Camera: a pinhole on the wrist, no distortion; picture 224 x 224 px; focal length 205.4 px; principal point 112.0 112.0 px. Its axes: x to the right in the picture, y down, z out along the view. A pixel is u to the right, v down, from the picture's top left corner.
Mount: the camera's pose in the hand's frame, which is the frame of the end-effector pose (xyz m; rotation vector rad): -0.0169 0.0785 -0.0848 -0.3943 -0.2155 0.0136
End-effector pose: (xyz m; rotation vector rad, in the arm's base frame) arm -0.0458 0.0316 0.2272 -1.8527 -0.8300 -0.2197
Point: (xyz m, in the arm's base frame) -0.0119 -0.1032 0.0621
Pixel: outside the picture
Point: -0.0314 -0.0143 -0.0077
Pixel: 36.5 162.2
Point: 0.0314 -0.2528 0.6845
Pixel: behind the camera
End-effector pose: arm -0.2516 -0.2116 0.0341 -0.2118 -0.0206 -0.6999
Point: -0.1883 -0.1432 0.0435
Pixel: 206.1 47.1
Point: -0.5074 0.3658 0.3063
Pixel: outside the picture
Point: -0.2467 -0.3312 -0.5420
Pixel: behind the camera
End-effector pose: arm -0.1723 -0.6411 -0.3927 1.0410 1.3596 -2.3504
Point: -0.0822 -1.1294 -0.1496
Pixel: 51.5 59.6
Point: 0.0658 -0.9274 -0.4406
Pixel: 39.2 203.8
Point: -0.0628 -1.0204 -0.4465
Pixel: 113.2 149.8
